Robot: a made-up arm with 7 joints.
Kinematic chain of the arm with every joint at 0, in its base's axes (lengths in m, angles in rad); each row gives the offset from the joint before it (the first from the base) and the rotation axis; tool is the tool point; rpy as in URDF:
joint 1: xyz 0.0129 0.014 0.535 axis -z
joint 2: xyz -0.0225 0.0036 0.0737 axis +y
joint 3: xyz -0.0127 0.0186 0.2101 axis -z
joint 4: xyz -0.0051 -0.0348 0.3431 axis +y
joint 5: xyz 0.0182 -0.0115 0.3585 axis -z
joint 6: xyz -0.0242 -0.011 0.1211 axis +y
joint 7: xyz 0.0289 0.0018 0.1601 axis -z
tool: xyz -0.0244 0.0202 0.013 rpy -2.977 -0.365 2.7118
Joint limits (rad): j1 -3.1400..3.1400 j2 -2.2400..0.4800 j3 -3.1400..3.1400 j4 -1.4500..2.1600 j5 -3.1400..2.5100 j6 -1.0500..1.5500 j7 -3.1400..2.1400
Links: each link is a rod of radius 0.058 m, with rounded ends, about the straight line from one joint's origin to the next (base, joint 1, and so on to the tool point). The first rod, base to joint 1, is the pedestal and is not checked.
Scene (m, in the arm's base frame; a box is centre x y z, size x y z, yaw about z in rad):
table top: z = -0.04
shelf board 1: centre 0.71 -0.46 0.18 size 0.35 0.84 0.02 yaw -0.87
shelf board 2: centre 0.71 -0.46 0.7 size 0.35 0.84 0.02 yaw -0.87
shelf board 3: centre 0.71 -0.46 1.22 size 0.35 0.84 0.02 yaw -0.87
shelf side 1: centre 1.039 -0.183 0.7 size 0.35 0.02 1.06 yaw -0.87
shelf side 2: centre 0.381 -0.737 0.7 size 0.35 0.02 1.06 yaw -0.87
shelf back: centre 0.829 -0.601 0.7 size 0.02 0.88 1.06 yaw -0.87
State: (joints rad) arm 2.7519 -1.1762 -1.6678 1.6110 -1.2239 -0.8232 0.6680
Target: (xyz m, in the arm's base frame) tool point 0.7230 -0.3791 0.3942
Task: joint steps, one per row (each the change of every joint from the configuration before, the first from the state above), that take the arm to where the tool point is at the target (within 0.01 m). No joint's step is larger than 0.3 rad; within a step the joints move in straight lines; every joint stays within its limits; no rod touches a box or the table.
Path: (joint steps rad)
1: -0.2253 -0.0618 0.1097 0.2500 -0.0620 -0.0747 -0.0189
2: -0.2253 -0.0618 0.1097 0.2500 -0.0621 -0.0747 -0.0189
3: -0.0045 -0.0559 -0.2429 0.0123 -0.1370 -0.0045 -0.0111
4: -0.0044 -0.0559 -0.2430 0.0122 -0.1371 -0.0045 -0.0111
5: -0.0044 -0.0559 -0.2430 0.0123 -0.1370 -0.0045 -0.0112
6: -0.0044 -0.0559 -0.2429 0.0122 -0.1371 -0.0044 -0.0111
7: 0.1607 -0.0134 0.0959 -0.1401 0.2326 0.0979 0.0347
8: 0.1608 -0.0134 0.0959 -0.1402 0.2326 0.0979 0.0348
9: 0.1607 -0.0135 0.0959 -0.1401 0.2325 0.0980 0.0347

